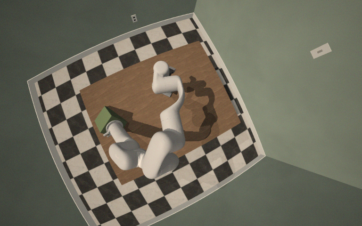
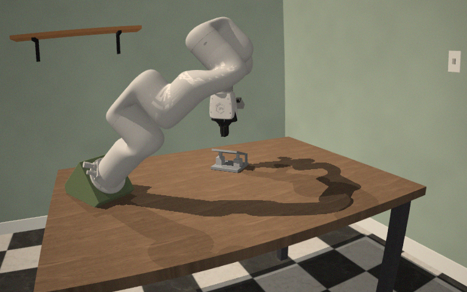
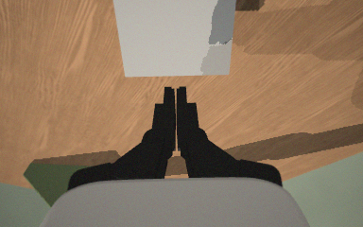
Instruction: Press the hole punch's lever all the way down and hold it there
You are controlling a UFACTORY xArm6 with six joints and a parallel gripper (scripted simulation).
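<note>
Now: hand 120 mm above the hole punch, 40 mm short of it and 20 mm to the right of it.
</note>
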